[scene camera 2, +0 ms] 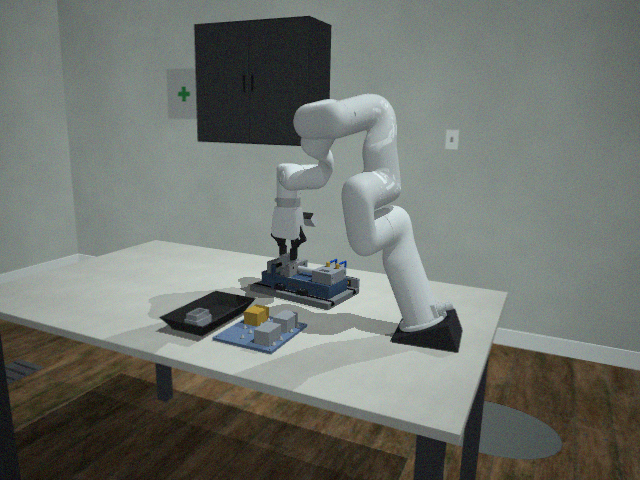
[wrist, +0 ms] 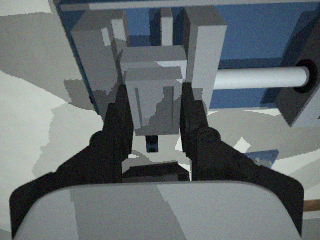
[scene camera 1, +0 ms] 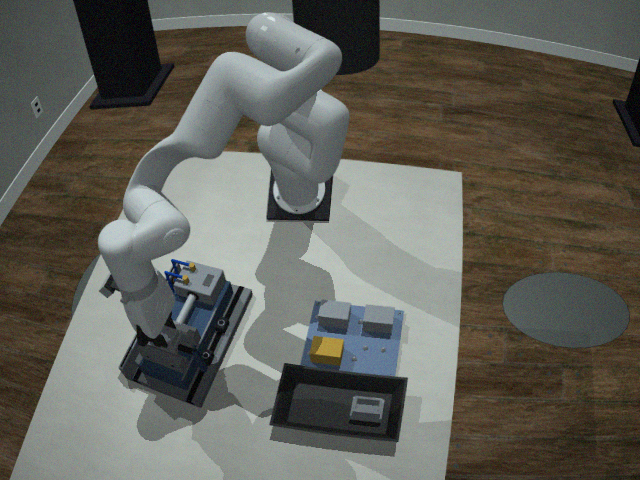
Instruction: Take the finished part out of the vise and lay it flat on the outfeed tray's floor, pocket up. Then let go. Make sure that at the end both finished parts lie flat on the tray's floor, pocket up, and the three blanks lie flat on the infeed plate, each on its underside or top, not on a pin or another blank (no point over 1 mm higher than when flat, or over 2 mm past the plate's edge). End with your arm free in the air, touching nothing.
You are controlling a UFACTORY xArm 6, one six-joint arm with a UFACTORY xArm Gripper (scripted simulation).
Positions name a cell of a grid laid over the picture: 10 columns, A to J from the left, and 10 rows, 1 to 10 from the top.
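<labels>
You'll see my gripper in scene camera 1 (C8), and it's there in the wrist view (E5) and in scene camera 2 (E6) as well.
</labels>
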